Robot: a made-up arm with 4 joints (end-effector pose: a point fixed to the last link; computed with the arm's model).
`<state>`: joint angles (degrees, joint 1 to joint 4).
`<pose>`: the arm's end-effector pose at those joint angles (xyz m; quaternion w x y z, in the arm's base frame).
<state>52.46 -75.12 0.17 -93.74</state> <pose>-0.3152 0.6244 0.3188 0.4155 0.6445 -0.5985 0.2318</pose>
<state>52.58 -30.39 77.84 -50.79</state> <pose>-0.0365 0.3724 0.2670 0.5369 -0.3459 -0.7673 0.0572</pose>
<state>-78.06 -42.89 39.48 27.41</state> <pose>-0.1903 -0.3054 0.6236 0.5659 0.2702 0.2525 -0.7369</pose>
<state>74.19 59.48 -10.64 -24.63</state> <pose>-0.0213 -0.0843 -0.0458 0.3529 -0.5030 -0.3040 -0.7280</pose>
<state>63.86 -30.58 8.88 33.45</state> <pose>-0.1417 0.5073 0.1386 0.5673 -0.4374 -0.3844 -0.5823</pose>
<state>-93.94 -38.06 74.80 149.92</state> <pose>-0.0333 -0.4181 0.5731 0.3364 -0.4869 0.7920 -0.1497</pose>
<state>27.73 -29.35 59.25 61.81</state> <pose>-0.1066 0.4754 0.3962 0.2781 -0.5878 -0.2485 -0.7179</pose>
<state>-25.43 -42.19 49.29 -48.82</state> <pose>-0.0878 0.0850 0.6713 0.5225 0.3062 -0.5920 -0.5317</pose>
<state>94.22 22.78 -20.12 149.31</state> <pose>0.2122 0.1451 -0.0019 0.3380 0.5247 -0.5388 0.5658</pose>
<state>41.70 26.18 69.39 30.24</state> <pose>0.0008 0.2283 0.0903 0.2202 -0.8712 -0.2066 -0.3872</pose>
